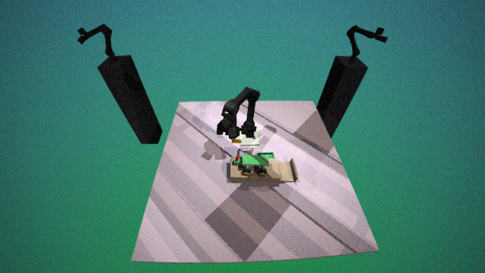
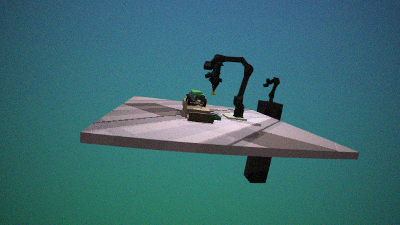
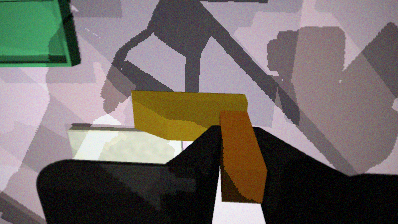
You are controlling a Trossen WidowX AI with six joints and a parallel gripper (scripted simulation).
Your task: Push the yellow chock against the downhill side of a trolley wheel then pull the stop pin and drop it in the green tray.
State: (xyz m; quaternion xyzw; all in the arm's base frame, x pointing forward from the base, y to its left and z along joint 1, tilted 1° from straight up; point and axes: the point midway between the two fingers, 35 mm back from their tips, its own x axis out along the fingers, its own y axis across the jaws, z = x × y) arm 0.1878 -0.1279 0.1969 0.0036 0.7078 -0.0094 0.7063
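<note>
Now: the yellow chock 2 cm to the left of my gripper tip and 1 cm below it. Also, from my gripper tip: red-headed stop pin 13 cm ahead, 5 cm below, 2 cm to the left; green-topped trolley 15 cm ahead, 13 cm to the left, 6 cm below; tan ramp 15 cm ahead, 14 cm to the left, 13 cm below.
</note>
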